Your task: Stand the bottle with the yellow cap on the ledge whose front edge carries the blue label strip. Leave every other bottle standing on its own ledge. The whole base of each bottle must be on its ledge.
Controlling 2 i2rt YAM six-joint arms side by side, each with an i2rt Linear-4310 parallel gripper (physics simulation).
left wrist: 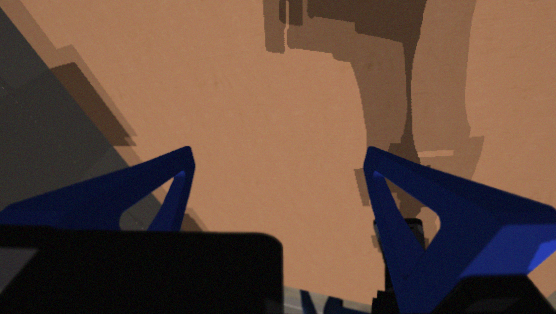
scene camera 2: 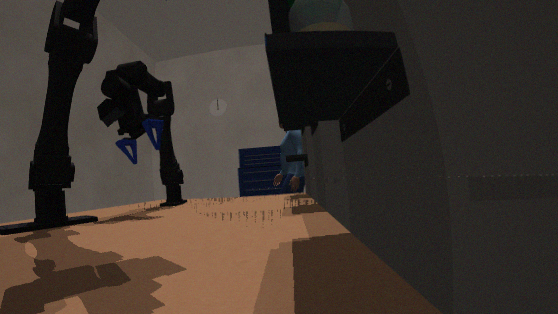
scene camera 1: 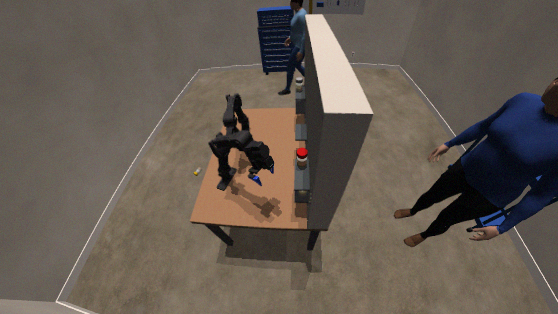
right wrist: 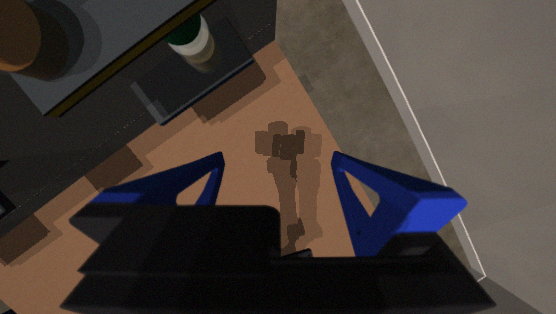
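The bottle with the yellow cap lies on its side on the floor, left of the table. In the right wrist view a low ledge has a dark blue strip along its front edge, and a green-capped bottle stands on it. A red-capped bottle stands on a higher ledge. A white-capped bottle stands on the far ledge. My right gripper is open and empty above the table. My left gripper is open and empty above the table, hidden in scene camera 1.
A tall wall panel runs along the right side of the table and bears the ledges. A middle ledge hangs there too. One person stands at the right, another at the back by the blue cabinet.
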